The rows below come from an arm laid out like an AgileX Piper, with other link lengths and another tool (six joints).
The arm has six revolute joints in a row. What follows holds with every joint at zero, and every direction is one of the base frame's. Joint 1 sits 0.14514 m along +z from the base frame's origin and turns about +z. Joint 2 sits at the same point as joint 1 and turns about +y. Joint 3 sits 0.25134 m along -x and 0.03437 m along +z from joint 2 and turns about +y. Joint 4 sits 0.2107 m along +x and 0.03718 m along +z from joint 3 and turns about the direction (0.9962, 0, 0.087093). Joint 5 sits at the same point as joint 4 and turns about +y. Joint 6 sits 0.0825 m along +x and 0.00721 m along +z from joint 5 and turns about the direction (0.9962, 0, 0.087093). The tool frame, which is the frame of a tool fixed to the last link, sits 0.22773 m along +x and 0.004 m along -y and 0.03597 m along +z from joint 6; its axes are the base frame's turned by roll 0.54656, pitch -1.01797 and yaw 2.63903 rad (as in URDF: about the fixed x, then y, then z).
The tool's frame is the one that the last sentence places.
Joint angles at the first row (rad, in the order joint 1, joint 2, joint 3, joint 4, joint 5, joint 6):
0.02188, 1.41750, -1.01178, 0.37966, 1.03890, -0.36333
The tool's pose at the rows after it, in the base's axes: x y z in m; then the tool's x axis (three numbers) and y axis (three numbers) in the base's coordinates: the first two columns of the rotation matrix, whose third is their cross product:
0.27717 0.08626 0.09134 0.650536 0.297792 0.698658 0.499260 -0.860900 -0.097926
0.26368 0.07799 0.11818 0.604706 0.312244 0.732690 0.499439 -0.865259 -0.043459
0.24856 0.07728 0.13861 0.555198 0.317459 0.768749 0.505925 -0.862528 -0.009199
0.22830 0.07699 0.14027 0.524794 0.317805 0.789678 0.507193 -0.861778 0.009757
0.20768 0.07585 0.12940 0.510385 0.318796 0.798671 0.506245 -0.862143 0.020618
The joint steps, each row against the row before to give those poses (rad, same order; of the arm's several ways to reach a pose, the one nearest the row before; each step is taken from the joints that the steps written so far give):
0.00002, -0.13568, -0.00002, -0.08444, 0.06831, 0.06096
0.00000, -0.13487, 0.00003, -0.03776, 0.06429, 0.02945
-0.00006, -0.12591, 0.01648, -0.00640, 0.04587, 0.00654
0.00007, -0.12670, 0.07528, -0.00080, 0.01296, 0.00195
-0.00002, -0.11861, 0.10218, -0.00223, -0.00204, -0.00001

